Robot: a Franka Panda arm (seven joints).
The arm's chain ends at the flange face. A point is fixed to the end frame.
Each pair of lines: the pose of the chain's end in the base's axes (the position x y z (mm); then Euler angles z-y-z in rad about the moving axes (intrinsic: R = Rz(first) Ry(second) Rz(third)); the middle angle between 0 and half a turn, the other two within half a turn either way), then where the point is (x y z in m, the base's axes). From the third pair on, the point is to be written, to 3 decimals.
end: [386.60, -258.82, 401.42, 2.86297, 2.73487, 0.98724]
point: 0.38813 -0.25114 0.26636
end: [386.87, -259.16, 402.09, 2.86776, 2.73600, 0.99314]
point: 0.38847 -0.25182 0.26701
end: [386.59, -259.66, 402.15, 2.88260, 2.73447, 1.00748]
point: 0.388 -0.253 0.267
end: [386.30, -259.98, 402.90, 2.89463, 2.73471, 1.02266]
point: 0.387 -0.254 0.268
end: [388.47, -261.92, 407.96, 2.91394, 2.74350, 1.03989]
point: 0.390 -0.257 0.273
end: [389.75, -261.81, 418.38, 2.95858, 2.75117, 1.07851]
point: 0.392 -0.259 0.283
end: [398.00, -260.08, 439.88, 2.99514, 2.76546, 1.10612]
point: 0.402 -0.259 0.305
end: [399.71, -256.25, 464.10, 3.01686, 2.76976, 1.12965]
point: 0.404 -0.257 0.329
